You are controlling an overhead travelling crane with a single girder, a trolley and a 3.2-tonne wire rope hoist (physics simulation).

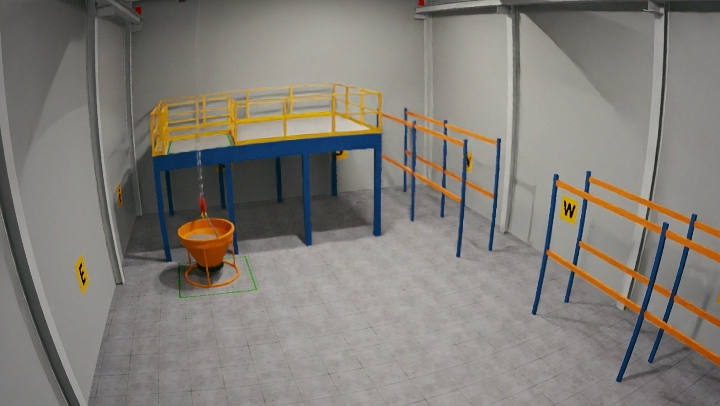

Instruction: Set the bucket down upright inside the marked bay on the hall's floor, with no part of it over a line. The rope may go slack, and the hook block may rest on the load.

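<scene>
The orange bucket (205, 247), a funnel on a round base ring, is upright at the left of the hall. The marked bay (218, 293) is a green outline on the floor. The base ring shows inside the outline, with a narrow strip of floor between it and the front line. I cannot tell whether the ring touches the floor or is slightly above it. My gripper (204, 215), the hook under the red hook block, is above the bucket's rim and is shut on the bucket's bail. The rope above looks nearly vertical. The back line is partly hidden behind the bucket.
A blue platform (267, 149) with yellow railings stands just behind the bay, its front leg (164, 221) close to the bucket. The east wall (60, 201) is at the left. Blue and orange racks (460, 201) (542, 252) stand at the right.
</scene>
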